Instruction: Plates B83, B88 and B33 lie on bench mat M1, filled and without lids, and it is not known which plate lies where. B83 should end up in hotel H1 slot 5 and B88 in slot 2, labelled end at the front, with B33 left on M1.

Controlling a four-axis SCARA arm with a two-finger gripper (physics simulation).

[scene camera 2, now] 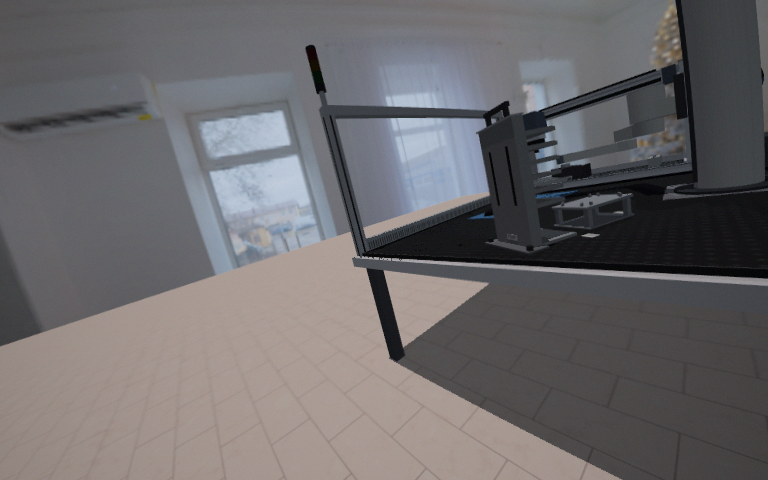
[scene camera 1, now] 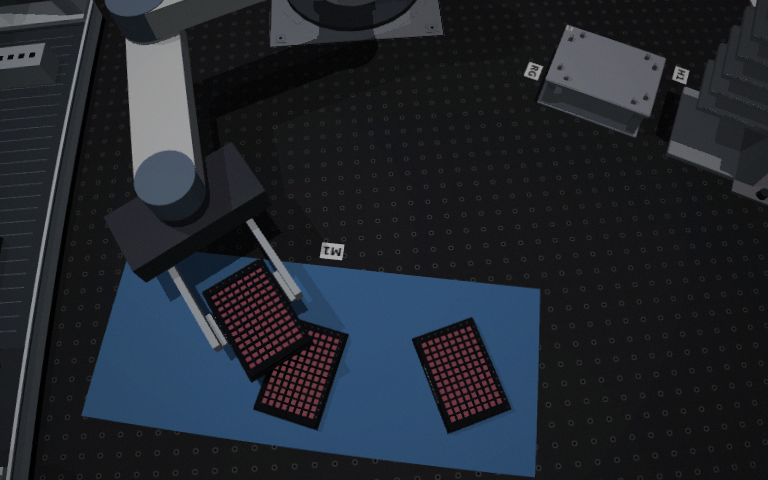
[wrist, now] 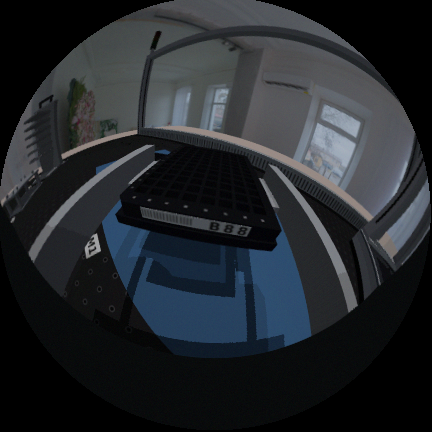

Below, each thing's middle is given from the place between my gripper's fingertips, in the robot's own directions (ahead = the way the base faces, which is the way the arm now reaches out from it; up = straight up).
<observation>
I see my gripper 520 mm to the right of the grey stand RG (scene camera 1: pixel 600 68), 360 mm past it and 30 mm above it. The rest, counted from my hand: hotel H1 (scene camera 2: pixel 522 220) (740 mm to the left, 240 mm behind, 70 mm above).
</observation>
